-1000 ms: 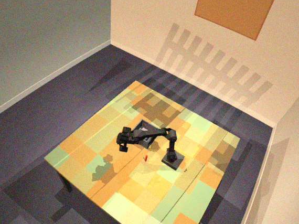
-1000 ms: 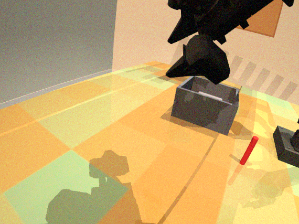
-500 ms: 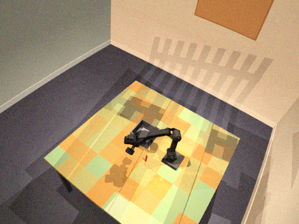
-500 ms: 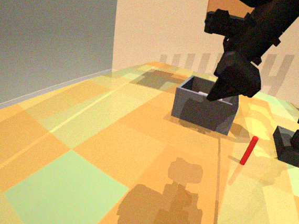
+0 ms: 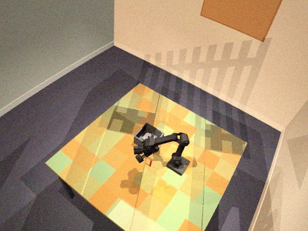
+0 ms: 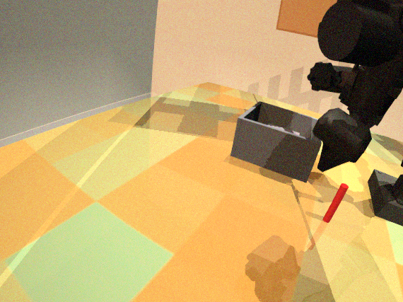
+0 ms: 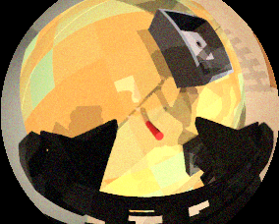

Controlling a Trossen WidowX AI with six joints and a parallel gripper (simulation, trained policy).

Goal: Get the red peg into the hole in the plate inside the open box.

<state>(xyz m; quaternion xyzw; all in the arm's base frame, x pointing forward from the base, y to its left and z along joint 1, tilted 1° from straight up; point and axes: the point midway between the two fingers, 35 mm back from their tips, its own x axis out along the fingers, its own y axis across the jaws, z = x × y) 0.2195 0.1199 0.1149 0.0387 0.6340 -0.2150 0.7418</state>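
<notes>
My gripper tip is now 40 mm past the red peg and 80 mm above it. The rest, counted from my gripper tip: pale plate: 100 mm ahead, 210 mm to the right, 80 mm below; then grey box: 100 mm ahead, 210 mm to the right, 100 mm below.
</notes>
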